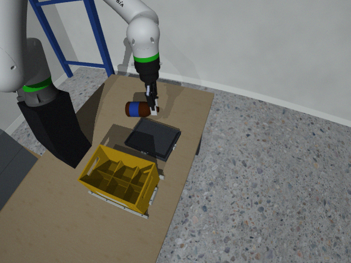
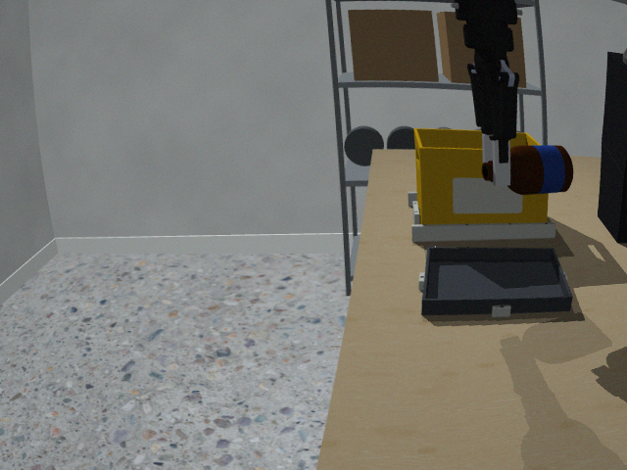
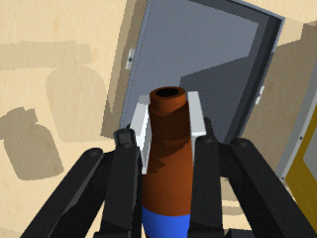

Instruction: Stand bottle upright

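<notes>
My hand is 6 cm past the brown bottle, 2 cm above it and 1 cm to the left of it. Round my hand: dark grey tray 21 cm below, 4 cm to the right, 2 cm behind; yellow crate 33 cm to the right, 14 cm below, 8 cm behind.
</notes>
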